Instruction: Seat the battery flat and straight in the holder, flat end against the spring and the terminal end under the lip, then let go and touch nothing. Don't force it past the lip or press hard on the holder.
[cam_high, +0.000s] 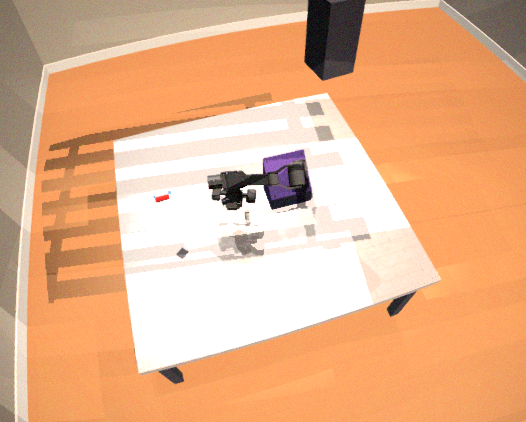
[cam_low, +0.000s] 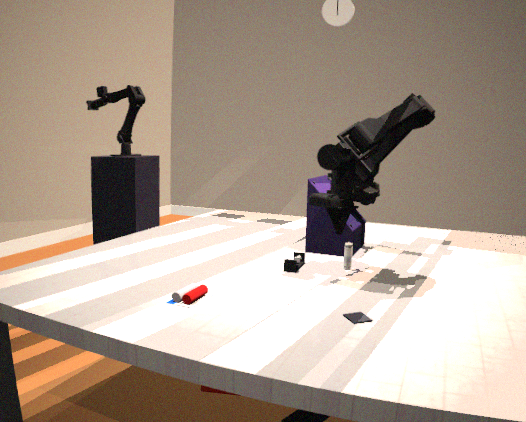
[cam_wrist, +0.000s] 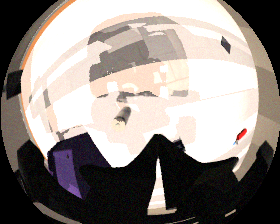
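Right now my gripper tip is 60 mm above the grey cylinder, 40 mm past it and 20 mm to the right of it.
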